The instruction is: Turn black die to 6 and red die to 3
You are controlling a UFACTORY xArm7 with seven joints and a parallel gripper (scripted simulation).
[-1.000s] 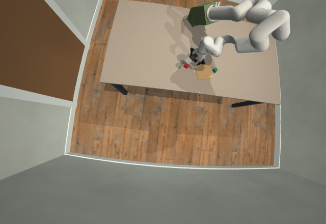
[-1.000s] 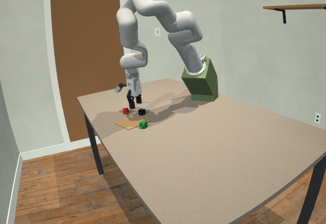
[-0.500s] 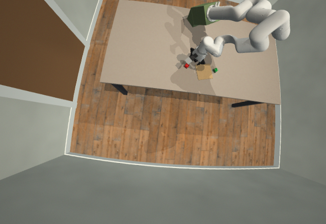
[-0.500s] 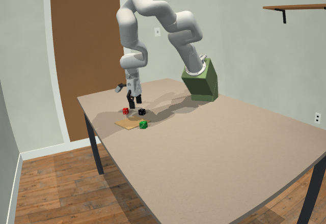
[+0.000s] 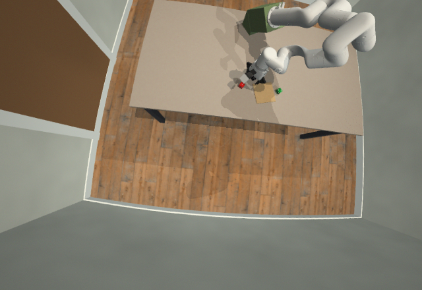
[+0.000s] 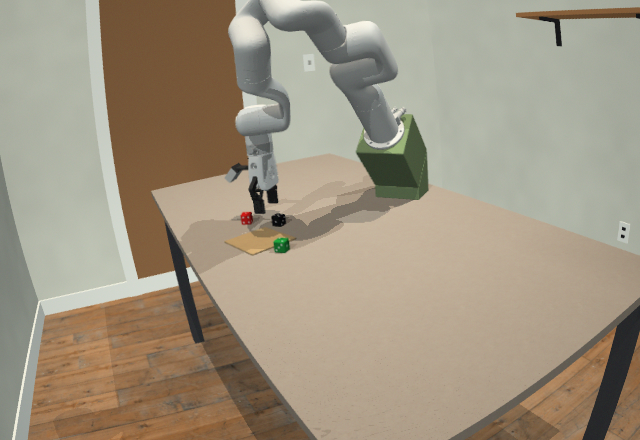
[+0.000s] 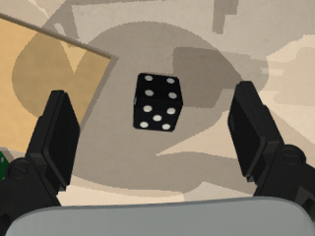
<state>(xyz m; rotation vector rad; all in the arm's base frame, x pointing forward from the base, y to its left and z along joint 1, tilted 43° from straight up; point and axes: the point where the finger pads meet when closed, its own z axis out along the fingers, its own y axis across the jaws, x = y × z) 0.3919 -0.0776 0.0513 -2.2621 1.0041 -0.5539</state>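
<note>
Right now the black die is 3 cm behind my hand, 2 cm to the left of it and 4 cm below it. Also, from my hand: tan mat: 6 cm ahead, 11 cm to the left, 6 cm below; then red die: 5 cm ahead, 6 cm to the right, 4 cm below; then green die: 2 cm ahead, 21 cm to the left, 4 cm below.
</note>
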